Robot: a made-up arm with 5 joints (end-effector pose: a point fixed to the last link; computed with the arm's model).
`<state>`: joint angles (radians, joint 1 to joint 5).
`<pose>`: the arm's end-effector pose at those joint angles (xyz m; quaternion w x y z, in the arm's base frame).
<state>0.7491 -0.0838 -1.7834 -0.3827 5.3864</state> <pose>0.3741 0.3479 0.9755 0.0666 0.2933 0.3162 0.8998</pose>
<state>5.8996 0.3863 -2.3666 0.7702 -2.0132</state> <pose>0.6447 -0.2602 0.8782 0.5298 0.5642 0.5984 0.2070</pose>
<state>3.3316 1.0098 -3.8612 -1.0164 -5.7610</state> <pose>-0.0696 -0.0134 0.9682 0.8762 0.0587 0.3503 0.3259</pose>
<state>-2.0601 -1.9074 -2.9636 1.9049 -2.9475</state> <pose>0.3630 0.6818 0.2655 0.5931 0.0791 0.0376 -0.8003</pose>
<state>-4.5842 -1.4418 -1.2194 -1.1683 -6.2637</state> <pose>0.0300 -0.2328 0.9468 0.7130 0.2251 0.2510 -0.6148</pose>
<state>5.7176 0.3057 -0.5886 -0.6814 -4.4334</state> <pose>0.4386 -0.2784 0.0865 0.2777 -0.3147 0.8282 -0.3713</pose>
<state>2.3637 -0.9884 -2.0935 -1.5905 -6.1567</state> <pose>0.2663 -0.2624 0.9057 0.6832 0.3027 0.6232 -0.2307</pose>
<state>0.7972 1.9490 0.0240 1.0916 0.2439</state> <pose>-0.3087 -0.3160 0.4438 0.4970 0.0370 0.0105 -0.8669</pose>
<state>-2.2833 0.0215 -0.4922 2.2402 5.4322</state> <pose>-0.1477 -0.1709 0.0779 0.7738 -0.4779 0.4159 0.0028</pose>
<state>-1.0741 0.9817 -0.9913 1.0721 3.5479</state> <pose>0.1198 -0.2210 -0.2331 0.4786 -0.5815 -0.6366 -0.1660</pose>
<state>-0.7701 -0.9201 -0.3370 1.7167 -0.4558</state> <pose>0.2919 -0.2831 0.2899 0.1310 -0.9617 0.1524 0.1863</pose>
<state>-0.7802 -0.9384 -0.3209 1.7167 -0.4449</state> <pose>0.2873 -0.2843 0.2885 0.1303 -0.9603 0.1625 0.1855</pose>
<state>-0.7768 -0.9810 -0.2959 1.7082 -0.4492</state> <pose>0.2871 -0.2822 0.2922 0.1231 -0.9638 0.1593 0.1750</pose>
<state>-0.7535 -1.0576 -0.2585 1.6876 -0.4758</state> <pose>0.2934 -0.2752 0.3029 0.1065 -0.9733 0.1360 0.1509</pose>
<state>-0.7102 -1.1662 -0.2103 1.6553 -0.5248</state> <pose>0.3055 -0.2627 0.3207 0.0804 -0.9860 0.0917 0.1133</pose>
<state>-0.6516 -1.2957 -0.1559 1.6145 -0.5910</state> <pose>0.3212 -0.2450 0.3439 0.0474 -0.9962 0.0302 0.0662</pose>
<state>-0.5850 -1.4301 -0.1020 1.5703 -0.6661</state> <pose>0.3373 -0.2234 0.3697 0.0112 -0.9990 -0.0405 0.0155</pose>
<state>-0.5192 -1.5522 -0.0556 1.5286 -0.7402</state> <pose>0.3511 -0.2006 0.3951 0.0233 0.9931 0.1102 0.0320</pose>
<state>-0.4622 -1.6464 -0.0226 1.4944 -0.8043</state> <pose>0.3610 -0.1799 0.4169 0.0516 0.9817 0.1696 0.0703</pose>
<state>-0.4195 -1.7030 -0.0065 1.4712 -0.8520</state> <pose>0.3673 -0.1638 0.4327 0.0706 0.9698 0.2130 0.0956</pose>
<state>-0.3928 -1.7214 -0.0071 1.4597 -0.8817</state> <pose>0.3710 -0.1537 0.4420 0.0797 0.9615 0.2398 0.1077</pose>
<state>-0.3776 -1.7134 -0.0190 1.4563 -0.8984</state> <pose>0.3733 -0.1481 0.4466 0.0820 0.9571 0.2550 0.1105</pose>
